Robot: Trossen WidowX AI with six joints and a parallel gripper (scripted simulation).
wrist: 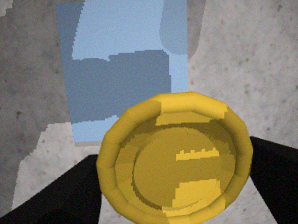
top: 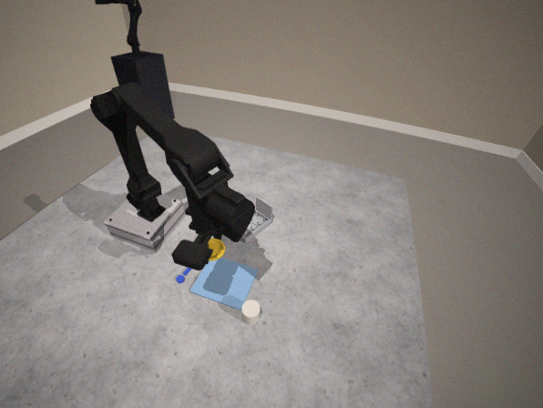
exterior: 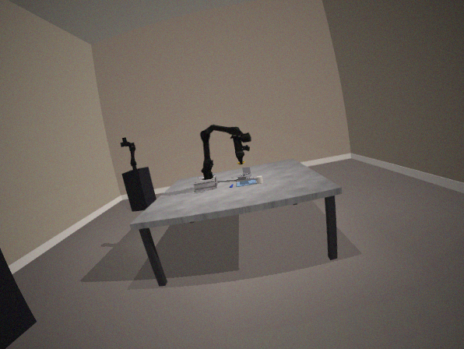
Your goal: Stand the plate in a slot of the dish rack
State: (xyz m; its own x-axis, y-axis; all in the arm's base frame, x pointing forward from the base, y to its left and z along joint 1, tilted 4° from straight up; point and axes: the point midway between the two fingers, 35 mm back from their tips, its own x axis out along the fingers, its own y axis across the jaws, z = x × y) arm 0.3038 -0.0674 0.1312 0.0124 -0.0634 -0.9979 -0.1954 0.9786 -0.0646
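My gripper tip is 240 mm to the right of the grey dish rack, 140 mm above it and 30 mm past it. The rest, counted from my gripper tip: yellow plate 10 mm above; then white cylinder 140 mm below, 120 mm ahead, 30 mm to the right; then light blue mat 160 mm below, 20 mm to the left, 10 mm ahead.
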